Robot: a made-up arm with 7 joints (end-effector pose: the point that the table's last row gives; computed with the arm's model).
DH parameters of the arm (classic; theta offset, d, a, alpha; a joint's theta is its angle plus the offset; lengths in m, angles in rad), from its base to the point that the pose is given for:
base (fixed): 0 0 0 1.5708
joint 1: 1.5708 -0.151 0 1.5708
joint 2: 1.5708 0 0 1.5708
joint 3: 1.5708 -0.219 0 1.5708
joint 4: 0 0 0 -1.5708
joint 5: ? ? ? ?
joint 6: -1.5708 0 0 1.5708
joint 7: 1.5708 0 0 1.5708
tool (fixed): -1.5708 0 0 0
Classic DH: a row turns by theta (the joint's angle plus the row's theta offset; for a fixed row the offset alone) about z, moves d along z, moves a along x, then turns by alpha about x.
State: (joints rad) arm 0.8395 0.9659 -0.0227 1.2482 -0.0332 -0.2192 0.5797
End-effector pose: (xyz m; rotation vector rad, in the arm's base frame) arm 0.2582 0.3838 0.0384 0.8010 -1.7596 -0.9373
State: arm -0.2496 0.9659 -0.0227 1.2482 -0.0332 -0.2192 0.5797
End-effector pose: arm 0.1537 0.3838 -0.2110 0.1765 -0.7975 -1.0757
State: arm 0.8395 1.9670 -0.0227 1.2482 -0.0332 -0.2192 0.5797
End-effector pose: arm 0.0552 0.4168 0.2206 1.7246 -0.9686 -0.9819
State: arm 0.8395 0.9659 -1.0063 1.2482 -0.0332 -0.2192 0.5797
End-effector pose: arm 0.2970 0.2898 -0.1219 0.2494 -1.0155 -1.6340
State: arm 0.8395 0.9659 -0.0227 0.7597 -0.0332 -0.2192 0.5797
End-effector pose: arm 0.2573 0.4557 -0.0347 0.6675 -1.4559 -0.5611
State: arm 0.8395 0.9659 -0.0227 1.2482 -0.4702 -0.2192 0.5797
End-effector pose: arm 0.2582 0.3838 0.0384 1.1373 -1.3848 -1.1016
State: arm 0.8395 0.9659 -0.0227 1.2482 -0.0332 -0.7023 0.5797
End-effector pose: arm 0.2582 0.3838 0.0384 0.9060 -2.0272 -1.3499
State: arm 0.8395 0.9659 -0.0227 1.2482 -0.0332 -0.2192 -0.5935
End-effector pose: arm 0.2582 0.3838 0.0384 1.4880 -2.2514 0.2194
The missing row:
joint 5: 0 -0.212 0 -1.5708
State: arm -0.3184 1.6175 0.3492 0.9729 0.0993 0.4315 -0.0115
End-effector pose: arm 0.1801 0.4862 0.0203 1.5219 -0.5136 -0.3608
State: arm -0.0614 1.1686 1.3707 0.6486 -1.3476 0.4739 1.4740
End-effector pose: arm 0.0232 0.5571 -0.0379 0.3219 -0.0252 0.3399
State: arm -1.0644 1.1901 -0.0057 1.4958 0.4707 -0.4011 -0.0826
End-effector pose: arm 0.0252 0.3686 -0.2277 0.1672 -0.8414 -0.7031
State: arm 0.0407 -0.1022 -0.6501 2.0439 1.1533 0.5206 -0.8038
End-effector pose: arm 0.1546 0.0249 -0.1039 -0.9107 -0.8112 0.2481
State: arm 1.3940 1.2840 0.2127 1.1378 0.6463 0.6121 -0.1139
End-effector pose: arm 0.0805 0.4579 0.1767 0.6323 -2.1123 0.8635
